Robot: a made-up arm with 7 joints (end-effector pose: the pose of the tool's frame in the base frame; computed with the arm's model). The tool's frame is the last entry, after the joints. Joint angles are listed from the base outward.
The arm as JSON. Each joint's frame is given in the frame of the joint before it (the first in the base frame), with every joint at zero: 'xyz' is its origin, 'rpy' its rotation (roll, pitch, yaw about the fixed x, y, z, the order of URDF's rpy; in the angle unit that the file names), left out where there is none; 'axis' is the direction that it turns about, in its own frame. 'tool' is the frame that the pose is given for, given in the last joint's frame.
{
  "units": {
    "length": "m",
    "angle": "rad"
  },
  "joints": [
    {
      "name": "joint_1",
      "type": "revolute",
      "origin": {
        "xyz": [
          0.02,
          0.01,
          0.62
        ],
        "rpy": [
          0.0,
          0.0,
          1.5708
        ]
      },
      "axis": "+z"
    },
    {
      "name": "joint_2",
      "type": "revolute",
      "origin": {
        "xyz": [
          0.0,
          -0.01,
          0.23
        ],
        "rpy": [
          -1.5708,
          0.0,
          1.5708
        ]
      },
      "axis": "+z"
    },
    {
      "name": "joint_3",
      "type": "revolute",
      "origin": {
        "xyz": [
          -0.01,
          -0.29,
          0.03
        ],
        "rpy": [
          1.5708,
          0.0,
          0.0
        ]
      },
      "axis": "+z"
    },
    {
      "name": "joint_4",
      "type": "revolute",
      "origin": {
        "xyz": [
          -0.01,
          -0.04,
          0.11
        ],
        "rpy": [
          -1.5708,
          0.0,
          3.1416
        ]
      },
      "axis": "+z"
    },
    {
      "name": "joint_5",
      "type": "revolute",
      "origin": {
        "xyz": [
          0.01,
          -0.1,
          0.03
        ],
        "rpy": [
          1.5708,
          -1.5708,
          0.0
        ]
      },
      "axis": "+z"
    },
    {
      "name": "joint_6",
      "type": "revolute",
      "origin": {
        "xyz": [
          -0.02,
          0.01,
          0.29
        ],
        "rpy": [
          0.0,
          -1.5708,
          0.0
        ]
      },
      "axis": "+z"
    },
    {
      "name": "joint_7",
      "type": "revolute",
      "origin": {
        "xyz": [
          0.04,
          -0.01,
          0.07
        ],
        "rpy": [
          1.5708,
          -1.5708,
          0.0
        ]
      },
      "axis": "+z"
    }
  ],
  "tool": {
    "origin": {
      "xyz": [
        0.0,
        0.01,
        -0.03
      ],
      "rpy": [
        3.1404,
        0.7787,
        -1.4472
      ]
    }
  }
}
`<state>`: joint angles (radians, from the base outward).
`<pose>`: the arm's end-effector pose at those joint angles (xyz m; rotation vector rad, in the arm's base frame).
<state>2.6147 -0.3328 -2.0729 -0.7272 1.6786 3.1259 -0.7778</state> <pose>-0.3561 0.1630 1.4939 -1.3473 0.4230 1.8020</pose>
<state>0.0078 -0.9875 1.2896 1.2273 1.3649 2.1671 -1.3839</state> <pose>0.4328 0.3497 1.0036 0.7350 -1.5386 -0.5762</pose>
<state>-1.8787 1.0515 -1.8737 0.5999 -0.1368 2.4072 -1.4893</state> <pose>0.0219 0.6740 1.1368 1.4345 -2.6996 0.1511</pose>
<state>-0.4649 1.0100 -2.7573 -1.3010 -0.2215 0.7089 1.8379</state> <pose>-0.0789 0.1906 1.4142 1.3493 1.1587 -0.7299</pose>
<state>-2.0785 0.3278 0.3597 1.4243 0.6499 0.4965 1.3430</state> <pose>-0.0202 -0.2650 1.3980 0.3713 1.2047 2.4663</pose>
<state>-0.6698 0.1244 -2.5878 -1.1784 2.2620 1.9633 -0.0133</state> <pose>0.2250 -0.1126 1.5121 0.6217 2.8015 -1.1828</pose>
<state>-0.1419 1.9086 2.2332 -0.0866 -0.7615 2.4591 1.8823</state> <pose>-0.6870 -0.0002 0.6420 2.1727 1.2543 1.6447</pose>
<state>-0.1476 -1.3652 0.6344 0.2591 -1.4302 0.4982 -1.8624</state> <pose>0.8359 -0.0423 1.0498 -0.2510 -0.1307 2.0370</pose>
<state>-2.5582 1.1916 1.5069 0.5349 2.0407 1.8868 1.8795</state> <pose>0.6717 0.1361 1.0569 -1.8291 0.8214 2.2625</pose>
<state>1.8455 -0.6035 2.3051 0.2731 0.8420 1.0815 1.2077</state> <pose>-0.1763 0.3533 1.5220 -0.1153 2.2075 0.1950</pose>
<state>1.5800 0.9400 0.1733 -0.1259 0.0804 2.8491 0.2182</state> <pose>0.0758 -0.5913 1.2919 -0.3292 -0.3710 1.4487</pose>
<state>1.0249 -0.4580 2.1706 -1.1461 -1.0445 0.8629 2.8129</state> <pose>0.5610 0.1210 1.2056 0.2135 2.0745 -2.0160</pose>
